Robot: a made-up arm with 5 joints. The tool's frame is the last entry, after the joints. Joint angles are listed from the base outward.
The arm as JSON. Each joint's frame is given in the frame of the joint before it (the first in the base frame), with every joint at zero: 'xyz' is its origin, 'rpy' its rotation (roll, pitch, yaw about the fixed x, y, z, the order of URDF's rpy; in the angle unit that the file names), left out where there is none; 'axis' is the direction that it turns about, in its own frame. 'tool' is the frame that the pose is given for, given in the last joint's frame.
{
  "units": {
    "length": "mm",
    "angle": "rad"
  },
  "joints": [
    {
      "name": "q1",
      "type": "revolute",
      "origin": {
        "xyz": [
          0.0,
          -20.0,
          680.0
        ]
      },
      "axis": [
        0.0,
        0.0,
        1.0
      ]
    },
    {
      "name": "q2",
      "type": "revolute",
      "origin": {
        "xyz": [
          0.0,
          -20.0,
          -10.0
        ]
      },
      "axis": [
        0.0,
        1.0,
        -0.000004
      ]
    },
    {
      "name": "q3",
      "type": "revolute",
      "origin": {
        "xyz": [
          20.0,
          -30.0,
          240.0
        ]
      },
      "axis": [
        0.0,
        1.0,
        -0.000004
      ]
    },
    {
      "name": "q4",
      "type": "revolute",
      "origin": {
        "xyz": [
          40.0,
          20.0,
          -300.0
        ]
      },
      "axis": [
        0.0,
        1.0,
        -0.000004
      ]
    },
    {
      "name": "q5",
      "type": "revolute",
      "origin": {
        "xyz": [
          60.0,
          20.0,
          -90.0
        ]
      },
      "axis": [
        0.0,
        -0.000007,
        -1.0
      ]
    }
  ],
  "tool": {
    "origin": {
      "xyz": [
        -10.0,
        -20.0,
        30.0
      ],
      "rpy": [
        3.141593,
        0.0,
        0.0
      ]
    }
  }
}
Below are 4 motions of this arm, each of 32 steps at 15 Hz.
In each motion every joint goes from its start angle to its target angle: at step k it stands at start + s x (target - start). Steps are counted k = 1, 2, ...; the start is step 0. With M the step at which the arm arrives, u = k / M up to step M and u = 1 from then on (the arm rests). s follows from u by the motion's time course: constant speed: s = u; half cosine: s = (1 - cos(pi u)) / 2; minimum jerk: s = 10 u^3 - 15 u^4 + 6 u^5.
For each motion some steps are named. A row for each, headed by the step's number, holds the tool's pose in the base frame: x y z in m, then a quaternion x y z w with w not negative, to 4 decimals.
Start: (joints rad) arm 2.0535 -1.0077 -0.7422 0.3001 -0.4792
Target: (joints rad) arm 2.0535 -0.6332 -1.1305 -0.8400 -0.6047
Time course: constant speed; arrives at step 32
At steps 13, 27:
13: -0.0433 0.1322 1.0152 -0.1581 -0.5519 -0.5925 0.5651
27: -0.0372 0.1203 1.0502 -0.0875 -0.3404 -0.6950 0.6273

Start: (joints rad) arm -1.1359 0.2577 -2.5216 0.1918 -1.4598
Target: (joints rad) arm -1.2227 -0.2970 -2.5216 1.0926 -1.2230
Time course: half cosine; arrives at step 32
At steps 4, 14, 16, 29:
4: 0.1020 -0.2948 1.2230 0.5090 0.0800 0.2334 0.8246
14: 0.0589 -0.2207 1.2653 0.5656 0.0549 0.2456 0.7853
16: 0.0476 -0.1990 1.2729 0.5802 0.0471 0.2484 0.7743
29: -0.0041 -0.0849 1.2866 0.6473 0.0024 0.2587 0.7170

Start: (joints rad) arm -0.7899 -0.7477 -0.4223 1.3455 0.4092
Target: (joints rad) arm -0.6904 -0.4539 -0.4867 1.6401 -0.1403
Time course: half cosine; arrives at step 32
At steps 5, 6, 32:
5: 0.1068 -0.1617 0.7104 -0.8318 0.5454 0.1009 0.0208
6: 0.1071 -0.1617 0.7093 -0.8356 0.5382 0.1072 0.0228
32: 0.1193 -0.1590 0.6700 -0.9041 0.2552 0.3135 0.1383

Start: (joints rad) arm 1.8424 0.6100 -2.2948 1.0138 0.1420
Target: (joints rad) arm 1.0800 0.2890 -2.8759 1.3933 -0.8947
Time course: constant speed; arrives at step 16
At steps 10, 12, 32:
10: 0.1143 0.3709 1.1202 -0.5208 -0.7070 -0.4348 0.1994
12: 0.1404 0.3253 1.1546 -0.4993 -0.7027 -0.4815 0.1582
32: 0.1648 0.2240 1.2128 -0.4557 -0.6903 -0.5596 0.0520

